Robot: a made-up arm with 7 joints.
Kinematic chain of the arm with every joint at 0, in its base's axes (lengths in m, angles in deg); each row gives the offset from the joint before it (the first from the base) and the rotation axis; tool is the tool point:
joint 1: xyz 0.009 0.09 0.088 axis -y
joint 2: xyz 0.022 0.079 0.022 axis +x
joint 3: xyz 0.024 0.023 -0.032 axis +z
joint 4: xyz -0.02 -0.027 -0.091 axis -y
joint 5: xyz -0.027 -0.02 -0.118 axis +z
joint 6: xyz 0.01 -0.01 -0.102 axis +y
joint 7: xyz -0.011 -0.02 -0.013 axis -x
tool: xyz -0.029 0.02 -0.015
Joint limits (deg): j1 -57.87..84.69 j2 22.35..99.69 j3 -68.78..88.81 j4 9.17..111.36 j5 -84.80..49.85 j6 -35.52..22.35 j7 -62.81..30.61
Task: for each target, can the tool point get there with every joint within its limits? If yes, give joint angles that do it. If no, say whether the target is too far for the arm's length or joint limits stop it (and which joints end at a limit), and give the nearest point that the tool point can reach.
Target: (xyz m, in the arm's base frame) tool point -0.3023 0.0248 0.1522
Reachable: no: joint limits stop it (at a limit: joint 1, joint 2, joint 3, joint 4, joint 5, joint 6, joint 7) | nearest point -0.2637 0.1600 0.2261 | short by 0.159 m
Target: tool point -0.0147 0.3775 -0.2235
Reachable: yes | joints -28.17 40.58 -4.16 30.95 3.92 -28.92 4.43
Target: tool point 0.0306 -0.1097 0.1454
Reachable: no: joint limits stop it (at a limit: joint 1, joint 2, joint 3, joint 4, joint 5, joint 6, joint 7) | nearest point 0.1104 -0.0224 0.1540 | short by 0.119 m
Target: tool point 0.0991 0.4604 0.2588
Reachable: yes | joints 13.54 77.44 69.61 66.60 -66.56 4.27 -23.05
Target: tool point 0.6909 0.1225 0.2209
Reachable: no: too far | nearest point 0.3640 0.1937 0.1572 | short by 0.341 m
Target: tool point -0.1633 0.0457 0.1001
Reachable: no: joint limits stop it (at a limit: joint 1, joint 3, joint 4, joint 5, joint 6, joint 7) | nearest point -0.1016 0.0339 -0.0274 | short by 0.142 m
